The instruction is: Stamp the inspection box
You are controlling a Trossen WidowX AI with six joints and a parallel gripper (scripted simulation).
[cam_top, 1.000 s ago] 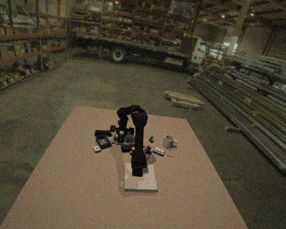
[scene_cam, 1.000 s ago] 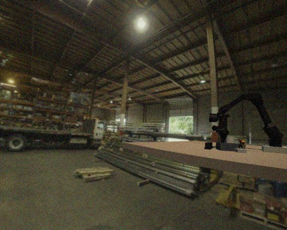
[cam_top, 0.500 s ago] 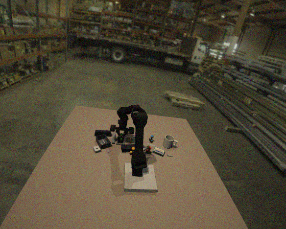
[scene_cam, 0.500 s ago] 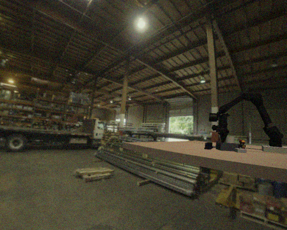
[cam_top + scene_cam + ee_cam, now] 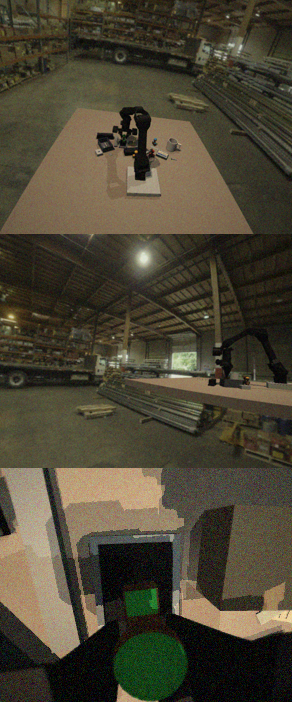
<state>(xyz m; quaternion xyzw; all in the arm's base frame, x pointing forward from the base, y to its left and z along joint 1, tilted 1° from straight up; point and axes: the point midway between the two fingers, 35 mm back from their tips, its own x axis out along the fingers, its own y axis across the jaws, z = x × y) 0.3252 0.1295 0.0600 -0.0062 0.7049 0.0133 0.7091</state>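
Now: gripper tip 5 cm above the ink pad. From my gripper tip the other things lie so: tan box 7 cm to the right, 3 cm below, 3 cm ahead; black block 9 cm behind, 7 cm to the right, 4 cm below; green-knobbed stamp right at my gripper tip.
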